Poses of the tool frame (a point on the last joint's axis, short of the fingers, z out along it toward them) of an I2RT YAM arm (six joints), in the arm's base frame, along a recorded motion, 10 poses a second.
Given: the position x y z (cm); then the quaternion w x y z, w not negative.
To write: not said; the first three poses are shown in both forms.
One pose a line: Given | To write
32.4 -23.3 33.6 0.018 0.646 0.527 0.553 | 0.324 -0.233 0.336 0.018 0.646 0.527 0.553
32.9 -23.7 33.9 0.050 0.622 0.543 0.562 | 0.329 -0.237 0.339 0.050 0.622 0.543 0.562
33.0 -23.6 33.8 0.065 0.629 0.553 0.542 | 0.330 -0.236 0.338 0.065 0.629 0.553 0.542
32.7 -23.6 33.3 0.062 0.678 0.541 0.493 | 0.327 -0.236 0.333 0.062 0.678 0.541 0.493
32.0 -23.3 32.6 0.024 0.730 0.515 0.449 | 0.320 -0.233 0.326 0.024 0.730 0.515 0.449
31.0 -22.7 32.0 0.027 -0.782 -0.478 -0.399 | 0.310 -0.227 0.320 0.027 -0.782 -0.478 -0.399
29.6 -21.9 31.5 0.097 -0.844 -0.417 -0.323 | 0.296 -0.219 0.315 0.097 -0.844 -0.417 -0.323
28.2 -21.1 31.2 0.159 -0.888 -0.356 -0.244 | 0.282 -0.211 0.312 0.159 -0.888 -0.356 -0.244
